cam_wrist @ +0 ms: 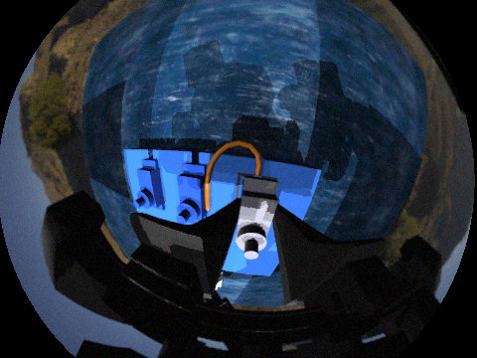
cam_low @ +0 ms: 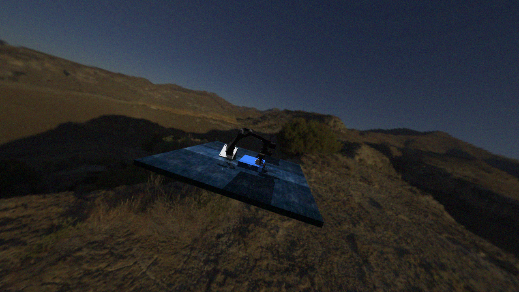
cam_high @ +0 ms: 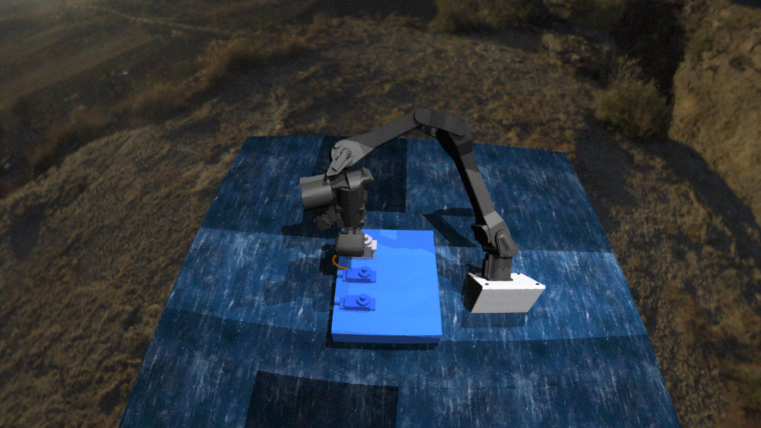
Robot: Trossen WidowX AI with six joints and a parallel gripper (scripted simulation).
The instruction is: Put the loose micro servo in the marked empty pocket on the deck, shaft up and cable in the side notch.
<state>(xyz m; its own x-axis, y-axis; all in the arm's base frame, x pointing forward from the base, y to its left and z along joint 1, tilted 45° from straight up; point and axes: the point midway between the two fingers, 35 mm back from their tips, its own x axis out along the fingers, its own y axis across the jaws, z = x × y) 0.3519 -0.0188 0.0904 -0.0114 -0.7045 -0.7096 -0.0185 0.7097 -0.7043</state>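
My gripper tip is now 130 mm past the blue deck, 70 mm to the right of it and 50 mm above it.
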